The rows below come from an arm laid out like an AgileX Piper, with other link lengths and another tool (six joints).
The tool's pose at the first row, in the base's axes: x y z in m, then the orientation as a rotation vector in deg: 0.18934, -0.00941, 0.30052, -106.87, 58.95, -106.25
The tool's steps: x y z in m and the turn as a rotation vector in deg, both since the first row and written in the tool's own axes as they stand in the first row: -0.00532, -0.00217, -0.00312, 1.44, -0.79, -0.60; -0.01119, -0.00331, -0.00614, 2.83, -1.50, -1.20; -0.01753, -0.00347, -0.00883, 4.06, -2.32, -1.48; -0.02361, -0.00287, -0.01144, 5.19, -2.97, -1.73; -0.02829, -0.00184, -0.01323, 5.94, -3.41, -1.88; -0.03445, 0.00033, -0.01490, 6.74, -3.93, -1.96; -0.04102, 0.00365, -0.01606, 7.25, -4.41, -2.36; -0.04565, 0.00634, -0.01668, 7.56, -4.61, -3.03; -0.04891, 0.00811, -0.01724, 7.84, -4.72, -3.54; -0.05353, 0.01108, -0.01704, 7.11, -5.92, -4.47; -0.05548, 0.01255, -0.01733, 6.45, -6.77, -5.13
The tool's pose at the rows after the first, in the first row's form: 0.18745, -0.00351, 0.29843, -107.14, 56.64, -105.95; 0.18544, 0.00202, 0.29523, -107.36, 54.42, -105.71; 0.18353, 0.00710, 0.29099, -107.47, 52.59, -105.14; 0.18147, 0.01147, 0.28642, -107.47, 50.96, -104.71; 0.17995, 0.01438, 0.28250, -107.46, 49.89, -104.41; 0.17839, 0.01746, 0.27671, -107.41, 48.79, -103.98; 0.17705, 0.01990, 0.26980, -107.76, 47.78, -103.72; 0.17621, 0.02132, 0.26467, -108.26, 46.86, -103.89; 0.17553, 0.02244, 0.26115, -108.57, 46.12, -104.06; 0.17539, 0.02345, 0.25575, -110.59, 45.79, -103.09; 0.17492, 0.02382, 0.25337, -112.11, 45.70, -102.36
